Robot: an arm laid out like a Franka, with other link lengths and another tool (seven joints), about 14 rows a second.
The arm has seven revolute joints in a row. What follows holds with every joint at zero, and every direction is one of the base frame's.
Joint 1 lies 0.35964 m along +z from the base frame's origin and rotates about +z.
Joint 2 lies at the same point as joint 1 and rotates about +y.
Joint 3 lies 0.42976 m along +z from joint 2 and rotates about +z.
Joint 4 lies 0.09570 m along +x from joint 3 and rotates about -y.
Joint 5 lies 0.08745 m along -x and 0.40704 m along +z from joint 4 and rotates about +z.
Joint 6 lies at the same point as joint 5 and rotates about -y.
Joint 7 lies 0.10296 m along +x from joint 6 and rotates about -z.
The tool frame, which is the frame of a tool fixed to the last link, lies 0.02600 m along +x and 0.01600 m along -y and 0.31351 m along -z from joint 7; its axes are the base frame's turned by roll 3.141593, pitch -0.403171 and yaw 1.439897 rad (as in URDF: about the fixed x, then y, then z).
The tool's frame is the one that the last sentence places.
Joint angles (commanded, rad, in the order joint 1, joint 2, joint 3, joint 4, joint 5, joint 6, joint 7), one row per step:
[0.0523, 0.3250, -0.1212, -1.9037, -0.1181, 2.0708, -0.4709]
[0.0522, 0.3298, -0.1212, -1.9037, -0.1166, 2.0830, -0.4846]
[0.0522, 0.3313, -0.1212, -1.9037, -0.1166, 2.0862, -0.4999]
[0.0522, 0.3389, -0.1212, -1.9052, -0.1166, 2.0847, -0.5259]
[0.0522, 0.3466, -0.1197, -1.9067, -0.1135, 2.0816, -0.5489]
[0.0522, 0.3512, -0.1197, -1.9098, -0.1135, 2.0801, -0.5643]
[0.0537, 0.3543, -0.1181, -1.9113, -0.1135, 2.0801, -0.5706]
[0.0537, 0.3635, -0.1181, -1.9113, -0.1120, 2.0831, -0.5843]
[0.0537, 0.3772, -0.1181, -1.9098, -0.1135, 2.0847, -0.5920]
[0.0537, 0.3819, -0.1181, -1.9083, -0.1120, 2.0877, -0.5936]
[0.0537, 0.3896, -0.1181, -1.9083, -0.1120, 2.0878, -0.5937]
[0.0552, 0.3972, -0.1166, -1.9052, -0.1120, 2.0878, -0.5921]
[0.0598, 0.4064, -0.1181, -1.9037, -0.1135, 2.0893, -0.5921]
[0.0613, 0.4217, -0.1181, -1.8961, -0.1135, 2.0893, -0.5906]
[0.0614, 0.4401, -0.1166, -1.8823, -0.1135, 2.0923, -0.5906]
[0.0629, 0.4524, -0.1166, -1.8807, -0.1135, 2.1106, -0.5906]
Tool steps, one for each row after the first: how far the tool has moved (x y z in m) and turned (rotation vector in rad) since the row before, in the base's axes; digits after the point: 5 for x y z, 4 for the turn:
[0.00342, 0.00079, -0.00237, 0.0032, -0.0056, 0.0140]
[0.00088, 0.00050, -0.00082, 0.0023, 0.0003, 0.0154]
[-0.00227, 0.00073, -0.00611, 0.0037, 0.0140, 0.0252]
[-0.00280, 0.00229, -0.00639, 0.0064, 0.0150, 0.0215]
[-0.00280, 0.00045, -0.00468, 0.0027, 0.0111, 0.0147]
[-0.00106, 0.00231, -0.00284, 0.0016, 0.0054, 0.0091]
[-0.00045, 0.00069, -0.00608, 0.0033, 0.0079, 0.0128]
[-0.00091, -0.00019, -0.00846, -0.0004, 0.0117, 0.0087]
[0.00101, 0.00034, -0.00236, 0.0012, 0.0003, 0.0010]
[-0.00129, -0.00007, -0.00518, -0.0004, 0.0076, 0.0001]
[0.00052, 0.00191, -0.00384, -0.0003, 0.0043, 0.0015]
[-0.00013, 0.00169, -0.00537, -0.0023, 0.0063, 0.0045]
[0.00137, 0.00075, -0.00710, -0.0016, 0.0075, 0.0004]
[0.00507, 0.00089, -0.00658, -0.0010, 0.0017, 0.0025]
[0.00464, 0.00123, -0.00666, -0.0002, -0.0074, 0.0040]

